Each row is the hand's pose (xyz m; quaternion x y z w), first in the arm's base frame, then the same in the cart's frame.
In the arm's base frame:
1: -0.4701 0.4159 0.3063 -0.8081 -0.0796 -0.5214 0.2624
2: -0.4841 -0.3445 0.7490 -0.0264 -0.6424 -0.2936 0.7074
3: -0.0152 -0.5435 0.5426 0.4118 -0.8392 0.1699 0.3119
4: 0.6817 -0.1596 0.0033 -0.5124 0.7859 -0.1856 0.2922
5: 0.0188 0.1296 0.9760 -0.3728 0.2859 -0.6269 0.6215
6: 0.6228 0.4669 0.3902 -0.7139 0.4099 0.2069 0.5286
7: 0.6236 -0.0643 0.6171 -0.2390 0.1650 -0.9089 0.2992
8: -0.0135 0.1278 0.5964 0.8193 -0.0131 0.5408 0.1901
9: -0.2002 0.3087 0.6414 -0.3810 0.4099 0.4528 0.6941
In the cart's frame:
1: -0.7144 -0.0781 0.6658 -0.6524 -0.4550 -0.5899 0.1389
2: -0.7442 -0.5192 1.4267 0.0216 -0.8355 0.0523 0.5465
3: -0.2069 -0.4857 1.5373 0.4502 -0.6995 0.5370 0.1405
4: 0.5172 0.0067 1.1408 -0.6758 0.4757 -0.4216 0.3732
5: -0.6267 0.1955 1.4946 -0.4064 -0.1360 -0.5864 0.6874
6: 0.0659 0.5857 1.0589 -0.9259 0.1274 0.0341 0.3539
7: 0.0994 0.2555 1.5317 -0.1074 -0.2058 -0.8546 0.4645
8: -0.4382 0.0482 1.1981 0.5667 0.2676 0.7390 0.2472
9: -0.6619 0.1002 1.0684 -0.7253 0.2259 0.3774 0.5296

